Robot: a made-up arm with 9 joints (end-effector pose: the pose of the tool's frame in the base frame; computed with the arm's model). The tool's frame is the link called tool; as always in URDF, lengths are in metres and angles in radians.
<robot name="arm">
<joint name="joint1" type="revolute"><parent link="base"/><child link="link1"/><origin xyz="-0.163 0.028 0.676"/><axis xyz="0 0 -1"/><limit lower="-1.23" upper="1.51"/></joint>
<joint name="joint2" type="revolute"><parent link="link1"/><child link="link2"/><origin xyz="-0.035 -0.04 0.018"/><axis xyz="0 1 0"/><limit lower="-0.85" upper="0.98"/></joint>
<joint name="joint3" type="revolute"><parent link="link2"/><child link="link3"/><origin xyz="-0.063 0.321 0.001"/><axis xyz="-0.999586 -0.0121 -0.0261"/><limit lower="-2.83" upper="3"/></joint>
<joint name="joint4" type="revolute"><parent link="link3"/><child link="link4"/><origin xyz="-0.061 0.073 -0.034"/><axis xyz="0 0 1"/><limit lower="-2.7" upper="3.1"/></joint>
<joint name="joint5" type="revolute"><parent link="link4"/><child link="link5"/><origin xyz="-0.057 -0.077 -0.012"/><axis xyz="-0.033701 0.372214 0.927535"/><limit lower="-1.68" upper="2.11"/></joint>
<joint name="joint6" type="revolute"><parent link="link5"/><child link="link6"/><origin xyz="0.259 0.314 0.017"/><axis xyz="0 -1 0"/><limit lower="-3.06" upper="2.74"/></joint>
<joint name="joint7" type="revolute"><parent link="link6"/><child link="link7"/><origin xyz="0.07 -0.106 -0.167"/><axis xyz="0 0 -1"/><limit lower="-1.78" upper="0.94"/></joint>
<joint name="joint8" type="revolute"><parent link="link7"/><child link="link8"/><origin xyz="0.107 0.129 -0.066"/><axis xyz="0 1 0"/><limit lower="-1.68" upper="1.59"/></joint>
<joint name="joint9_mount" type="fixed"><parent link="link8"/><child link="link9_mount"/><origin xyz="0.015 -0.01 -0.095"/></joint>
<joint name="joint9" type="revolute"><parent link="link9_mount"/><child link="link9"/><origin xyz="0.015 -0.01 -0.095"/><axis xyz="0 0 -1"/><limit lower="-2.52" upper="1.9"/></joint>
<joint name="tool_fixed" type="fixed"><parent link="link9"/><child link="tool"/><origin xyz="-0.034 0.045 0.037" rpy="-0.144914 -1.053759 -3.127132"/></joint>
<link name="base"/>
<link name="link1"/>
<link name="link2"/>
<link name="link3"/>
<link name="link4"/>
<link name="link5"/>
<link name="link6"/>
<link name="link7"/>
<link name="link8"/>
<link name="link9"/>
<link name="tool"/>
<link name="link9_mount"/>
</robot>
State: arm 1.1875 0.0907 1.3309 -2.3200 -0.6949 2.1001 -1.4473 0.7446 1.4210
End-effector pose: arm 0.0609 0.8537 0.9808 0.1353 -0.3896 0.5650 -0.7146
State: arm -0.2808 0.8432 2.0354 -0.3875 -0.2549 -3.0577 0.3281 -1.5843 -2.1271
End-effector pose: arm -0.6025 0.2340 0.6428 0.0270 -0.9674 -0.2467 0.0501
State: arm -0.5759 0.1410 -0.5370 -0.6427 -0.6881 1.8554 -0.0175 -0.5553 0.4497
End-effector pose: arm 0.1276 -0.0008 0.9345 0.2965 -0.5626 -0.1045 0.7646
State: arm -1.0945 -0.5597 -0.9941 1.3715 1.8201 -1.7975 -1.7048 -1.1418 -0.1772
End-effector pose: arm -0.0976 -0.1329 0.5266 0.2984 -0.1688 -0.9228 0.1759
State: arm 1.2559 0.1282 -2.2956 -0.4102 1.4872 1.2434 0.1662 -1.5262 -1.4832
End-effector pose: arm -0.3288 -0.0505 1.2185 0.7228 -0.6178 -0.2296 0.2076
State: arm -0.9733 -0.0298 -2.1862 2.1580 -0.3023 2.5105 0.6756 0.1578 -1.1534
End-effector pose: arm -0.1682 -0.3959 0.6587 0.2497 -0.4184 -0.8684 -0.0920
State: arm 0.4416 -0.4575 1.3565 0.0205 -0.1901 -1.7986 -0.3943 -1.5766 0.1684
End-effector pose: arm -0.0130 0.1416 0.2153 0.6346 0.1944 0.0905 0.7425
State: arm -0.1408 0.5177 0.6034 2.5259 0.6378 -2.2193 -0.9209 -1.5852 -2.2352
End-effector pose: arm -0.1309 0.0186 0.8655 0.3739 -0.1284 0.2276 0.8899
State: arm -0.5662 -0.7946 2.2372 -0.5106 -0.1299 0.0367 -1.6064 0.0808 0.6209
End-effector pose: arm -0.1033 -0.1182 0.8697 0.5634 -0.0146 0.5865 0.5817
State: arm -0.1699 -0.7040 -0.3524 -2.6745 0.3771 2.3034 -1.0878 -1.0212 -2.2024
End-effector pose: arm -0.2478 -0.2115 0.6853 0.0526 0.6155 0.7860 0.0244
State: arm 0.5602 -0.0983 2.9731 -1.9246 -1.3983 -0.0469 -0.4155 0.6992 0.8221
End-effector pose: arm -0.4477 0.7964 0.7971 0.0305 -0.8387 -0.0492 0.5415
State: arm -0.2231 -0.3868 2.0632 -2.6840 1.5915 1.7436 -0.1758 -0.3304 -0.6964
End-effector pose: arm -0.0426 0.5487 1.1389 0.3199 -0.5628 0.7581 0.0787
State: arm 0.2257 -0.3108 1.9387 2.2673 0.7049 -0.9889 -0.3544 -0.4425 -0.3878
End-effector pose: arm -0.3983 0.1561 1.0812 0.2342 -0.7381 -0.1487 0.6150
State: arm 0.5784 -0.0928 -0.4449 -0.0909 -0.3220 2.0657 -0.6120 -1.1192 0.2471
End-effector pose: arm 0.2906 0.2166 1.1478 0.1641 -0.7588 0.4006 0.4867
